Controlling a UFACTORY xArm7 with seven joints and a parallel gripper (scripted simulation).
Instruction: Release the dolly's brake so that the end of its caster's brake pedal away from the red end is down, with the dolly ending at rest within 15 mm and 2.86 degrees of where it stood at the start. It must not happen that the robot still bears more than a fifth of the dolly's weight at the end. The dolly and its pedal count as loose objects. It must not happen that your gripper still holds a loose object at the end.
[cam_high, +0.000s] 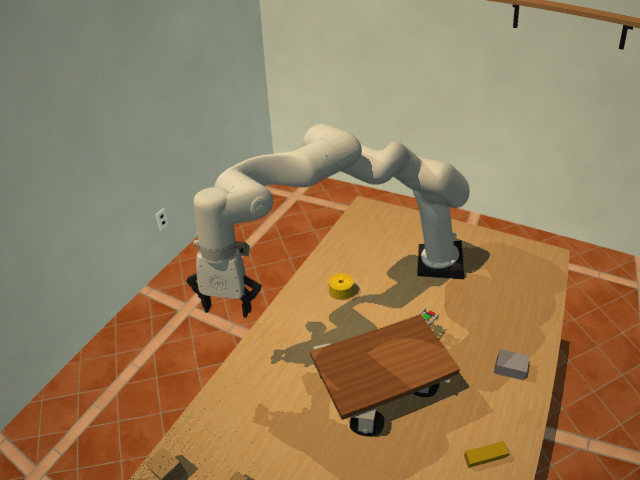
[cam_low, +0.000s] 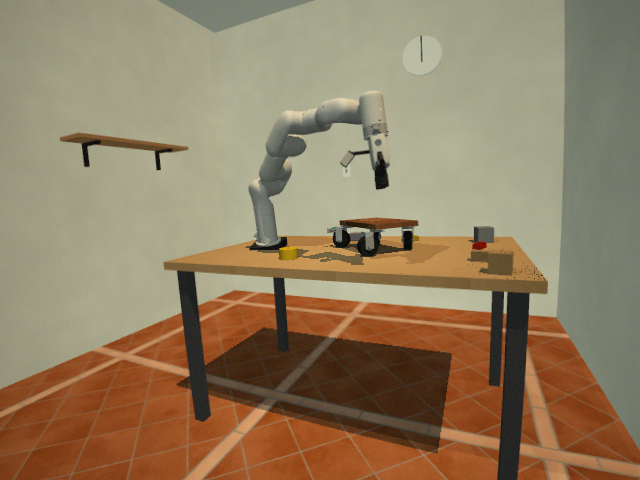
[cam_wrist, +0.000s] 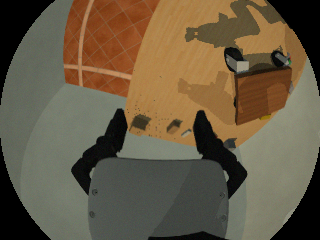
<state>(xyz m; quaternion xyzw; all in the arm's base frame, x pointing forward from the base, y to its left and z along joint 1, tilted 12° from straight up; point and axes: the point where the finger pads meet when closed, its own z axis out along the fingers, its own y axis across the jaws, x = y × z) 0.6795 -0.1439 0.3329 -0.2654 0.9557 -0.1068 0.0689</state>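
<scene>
Right now my hand is 400 mm past the brake pedal, 310 mm to the right of it and 180 mm above it. Round my hand: yellow cylinder 410 mm behind, 10 mm to the left, 240 mm below; red block 210 mm ahead, 460 mm to the left, 250 mm below; tan box 340 mm ahead, 60 mm to the left, 230 mm below.
</scene>
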